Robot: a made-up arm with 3 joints. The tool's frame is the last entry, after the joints.
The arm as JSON. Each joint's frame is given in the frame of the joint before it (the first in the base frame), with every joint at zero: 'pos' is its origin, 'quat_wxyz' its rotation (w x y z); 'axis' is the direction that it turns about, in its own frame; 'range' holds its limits. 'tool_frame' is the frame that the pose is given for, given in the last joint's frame.
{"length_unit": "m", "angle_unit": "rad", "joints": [
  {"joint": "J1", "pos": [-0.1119, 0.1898, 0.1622], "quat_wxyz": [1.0, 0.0, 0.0, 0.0], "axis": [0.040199, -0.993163, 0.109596], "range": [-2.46, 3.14]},
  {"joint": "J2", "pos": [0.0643, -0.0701, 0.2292], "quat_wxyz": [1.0, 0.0, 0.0, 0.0], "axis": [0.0, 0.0, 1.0], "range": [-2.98, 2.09]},
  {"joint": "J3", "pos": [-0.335, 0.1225, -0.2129], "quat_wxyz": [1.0, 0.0, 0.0, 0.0], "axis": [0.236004, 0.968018, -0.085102], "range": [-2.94, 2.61]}
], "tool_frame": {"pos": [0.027, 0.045, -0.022], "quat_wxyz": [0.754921, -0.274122, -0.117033, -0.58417]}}
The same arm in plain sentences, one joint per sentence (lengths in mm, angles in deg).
The arm has three revolute joints in a row. What follows holds with every joint at zero, and every direction is one of the base frame's.
The first joint sits 111.9 mm along -x and 189.8 mm along +y and 162.2 mm along +z from the base frame's origin and turns about the direction (0.040199, -0.993163, 0.109596), from -140.95 to 179.91 deg.
The second joint sits 64.3 mm along +x and 70.1 mm along -y and 229.2 mm along +z from the first joint and turns about +z, from -170.74 to 119.75 deg.
The third joint sits 335 mm along -x and 122.5 mm along +y and 212.9 mm along -z from the second joint and turns about the direction (0.236004, 0.968018, -0.085102), from -168.45 to 149.54 deg.
The tool frame, which is the frame that the pose is given for, sits 27 mm along +x and 45 mm along +y and 22 mm along -z from the third joint; its axes are the base frame's turned by roll -18.63, pitch -29.8 and yaw -70.47 deg (as in URDF: about the fixed x, then y, then z).

